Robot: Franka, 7 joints.
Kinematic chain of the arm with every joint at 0, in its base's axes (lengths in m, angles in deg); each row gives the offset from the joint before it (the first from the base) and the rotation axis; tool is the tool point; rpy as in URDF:
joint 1: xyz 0 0 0.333 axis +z
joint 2: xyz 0 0 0 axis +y
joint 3: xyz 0 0 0.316 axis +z
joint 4: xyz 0.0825 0 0 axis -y
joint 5: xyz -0.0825 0 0.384 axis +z
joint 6: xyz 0 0 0 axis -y
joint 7: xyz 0.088 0 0 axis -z
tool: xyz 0 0 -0.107 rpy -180 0 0
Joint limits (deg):
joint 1: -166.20..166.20
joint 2: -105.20..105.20
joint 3: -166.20..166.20
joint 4: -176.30..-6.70
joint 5: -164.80..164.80
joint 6: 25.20..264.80
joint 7: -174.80..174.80
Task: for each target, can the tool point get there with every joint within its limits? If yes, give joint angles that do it. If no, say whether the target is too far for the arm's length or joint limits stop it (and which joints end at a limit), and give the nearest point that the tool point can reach.
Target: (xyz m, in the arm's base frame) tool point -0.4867 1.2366 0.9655
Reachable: no: too far | nearest point -0.2837 0.7208 0.7017 | short by 0.614 m
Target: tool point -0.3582 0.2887 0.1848
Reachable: yes | joints -100.86 -68.44 -121.73 -145.45 -12.34 243.27 -41.93
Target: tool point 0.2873 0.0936 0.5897
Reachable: yes | joints -75.88 84.83 123.40 -130.78 22.79 74.50 36.53
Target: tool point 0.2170 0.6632 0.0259
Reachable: yes | joints 62.40 68.71 7.45 -70.05 -131.85 166.11 30.62
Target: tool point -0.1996 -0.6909 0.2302
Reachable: yes | joints -61.15 77.61 -57.58 -88.04 57.59 195.31 110.67
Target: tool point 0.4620 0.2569 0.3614
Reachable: yes | joints 124.82 -77.02 -82.66 -126.00 -58.16 114.61 -7.67
